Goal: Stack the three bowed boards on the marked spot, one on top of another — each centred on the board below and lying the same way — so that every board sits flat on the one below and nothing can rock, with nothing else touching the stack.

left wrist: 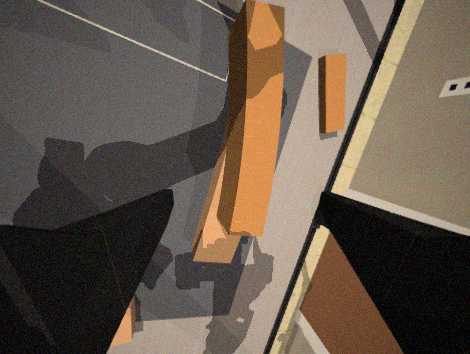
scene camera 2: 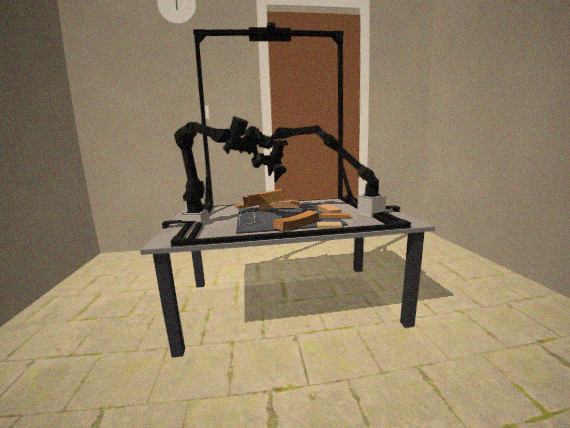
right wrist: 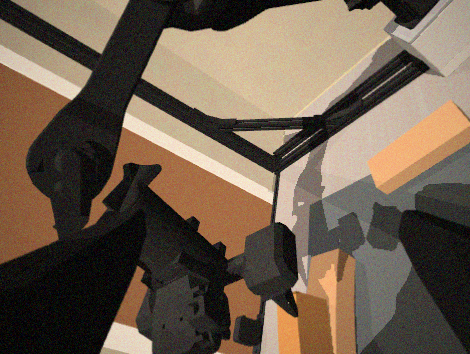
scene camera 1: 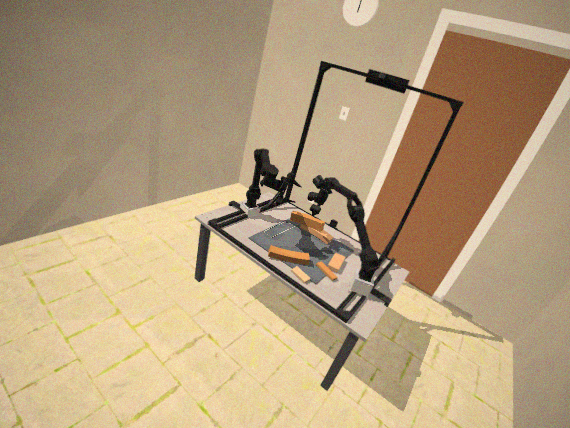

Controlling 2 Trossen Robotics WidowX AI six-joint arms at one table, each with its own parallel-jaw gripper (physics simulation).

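Frame: origin at the left arm's base, x left, y back, z up, level; centimetres.
Where they show: left gripper, fingertip midpoint: (left wrist: pixel 247 197) (scene camera 2: pixel 272 178) (right wrist: pixel 261 325); right gripper, fingertip midpoint: (scene camera 2: pixel 269 149) (right wrist: pixel 271 221) (scene camera 1: pixel 298 194); left arm's base, link origin: (scene camera 2: pixel 371 195) (right wrist: pixel 419 7) (scene camera 1: pixel 364 276); right arm's base, link origin: (scene camera 2: pixel 195 211) (scene camera 1: pixel 250 205).
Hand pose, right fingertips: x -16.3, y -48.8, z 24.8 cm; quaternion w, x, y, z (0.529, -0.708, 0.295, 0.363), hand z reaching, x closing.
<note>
Things, the pixels of their top centre, and the offset from my right fingertips. Level surfaces: height alone.
- dark mat, surface height: dz -34.2 cm
- bowed wooden board, top centre: (scene camera 2: pixel 297 215) (scene camera 1: pixel 290 252) dx +12.8, dy +6.4, dz -29.6 cm
- second board, top centre: (left wrist: pixel 259 134) (scene camera 2: pixel 264 191) (scene camera 1: pixel 308 216) dx -24.7, dy +7.2, dz -23.1 cm
- third board, top centre: (left wrist: pixel 235 194) (right wrist: pixel 319 326) (scene camera 2: pixel 278 200) (scene camera 1: pixel 317 229) dx -23.9, dy +15.6, dz -29.6 cm
- small block, top centre: (left wrist: pixel 335 94) dx -43.8, dy +2.1, dz -33.1 cm
A dark mat (scene camera 1: pixel 259 239) (scene camera 2: pixel 249 226) on the table carries the marked spot, a white outline (scene camera 1: pixel 274 234) (left wrist: pixel 146 46). One bowed wooden board (scene camera 1: pixel 288 255) (scene camera 2: pixel 296 220) lies alone at the mat's front. A second board (scene camera 1: pixel 307 220) (scene camera 2: pixel 262 198) (left wrist: pixel 255 140) rests tilted, with one end on a third board (scene camera 1: pixel 321 234) (scene camera 2: pixel 284 205) (left wrist: pixel 216 246) at the back. My left gripper (scene camera 1: pixel 315 208) (scene camera 2: pixel 279 171) (left wrist: pixel 247 197) is open and empty, hanging above the tilted board. My right gripper (scene camera 1: pixel 293 183) is open and empty, raised high at the back of the table.
Three small wooden blocks (scene camera 1: pixel 337 261) (scene camera 1: pixel 327 270) (scene camera 1: pixel 300 273) lie at the mat's right end. Another small block (left wrist: pixel 333 93) lies beside the tilted board by the table's black frame rail (left wrist: pixel 356 116). A tall black camera frame (scene camera 1: pixel 309 127) stands behind the table.
</note>
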